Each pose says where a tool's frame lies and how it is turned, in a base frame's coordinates. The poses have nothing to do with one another.
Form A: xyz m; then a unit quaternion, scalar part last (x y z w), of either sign.
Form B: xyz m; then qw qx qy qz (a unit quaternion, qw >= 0). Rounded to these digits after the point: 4 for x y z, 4 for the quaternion.
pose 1, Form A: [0.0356 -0.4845 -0.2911 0.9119 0.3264 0.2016 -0.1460]
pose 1, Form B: [0.0356 -0.4845 -0.2911 0.1460 -0.9119 -0.3264 -0.2016]
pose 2, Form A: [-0.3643 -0.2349 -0.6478 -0.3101 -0.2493 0.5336 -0.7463]
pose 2, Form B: [-0.3643 -0.2349 -0.6478 0.7463 0.3101 0.2493 -0.5336]
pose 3, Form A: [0.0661 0.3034 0.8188 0.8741 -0.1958 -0.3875 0.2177]
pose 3, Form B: [0.0661 0.3034 0.8188 0.2177 0.8741 -0.1958 -0.3875]
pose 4, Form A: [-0.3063 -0.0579 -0.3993 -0.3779 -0.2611 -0.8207 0.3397]
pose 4, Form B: [-0.3063 -0.0579 -0.3993 0.3397 -0.3779 -0.2611 -0.8207]
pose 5, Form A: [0.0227 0.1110 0.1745 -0.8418 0.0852 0.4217 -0.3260]
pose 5, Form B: [0.0227 0.1110 0.1745 0.3260 0.8418 -0.0852 -0.4217]
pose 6, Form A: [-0.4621 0.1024 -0.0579 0.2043 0.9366 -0.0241 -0.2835]
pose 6, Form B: [-0.4621 0.1024 -0.0579 0.2835 -0.2043 -0.9366 0.0241]
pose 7, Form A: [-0.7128 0.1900 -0.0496 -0.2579 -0.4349 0.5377 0.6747]
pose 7, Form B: [-0.7128 0.1900 -0.0496 0.6747 -0.2579 -0.4349 0.5377]
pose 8, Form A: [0.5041 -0.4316 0.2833 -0.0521 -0.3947 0.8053 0.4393]
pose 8, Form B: [0.5041 -0.4316 0.2833 0.4393 -0.0521 -0.3947 0.8053]
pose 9, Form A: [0.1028 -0.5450 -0.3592 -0.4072 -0.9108 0.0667 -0.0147]
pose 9, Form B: [0.1028 -0.5450 -0.3592 0.0147 0.4072 0.9108 -0.0667]
